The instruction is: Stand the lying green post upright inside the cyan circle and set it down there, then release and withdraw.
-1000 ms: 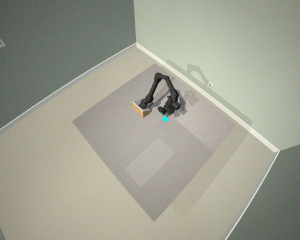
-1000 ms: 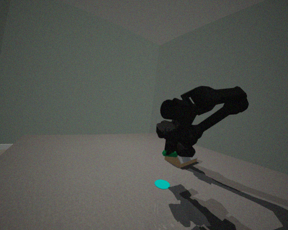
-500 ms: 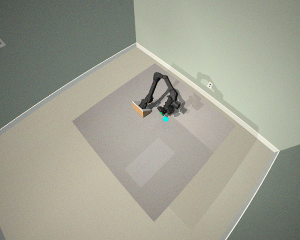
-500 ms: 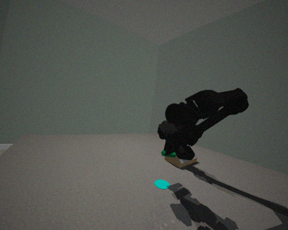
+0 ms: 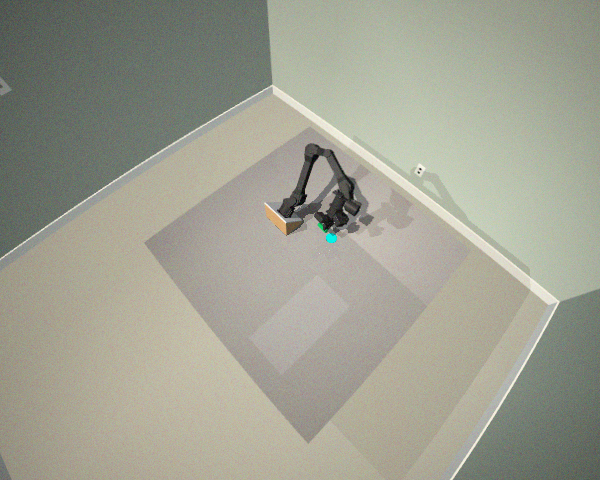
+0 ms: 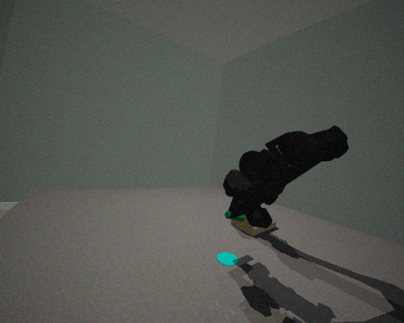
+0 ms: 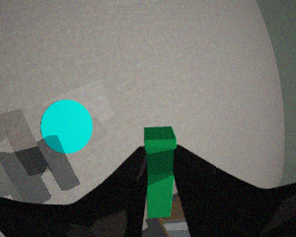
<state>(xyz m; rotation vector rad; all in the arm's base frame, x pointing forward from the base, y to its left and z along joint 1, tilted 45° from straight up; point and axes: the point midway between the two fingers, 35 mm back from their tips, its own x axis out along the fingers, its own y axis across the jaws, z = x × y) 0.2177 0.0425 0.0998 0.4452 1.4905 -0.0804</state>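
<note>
The cyan circle is 110 mm below my gripper tip, 40 mm to the left of it and 30 mm ahead of it. Round my gripper tip: green post 20 mm behind, 10 mm below.
</note>
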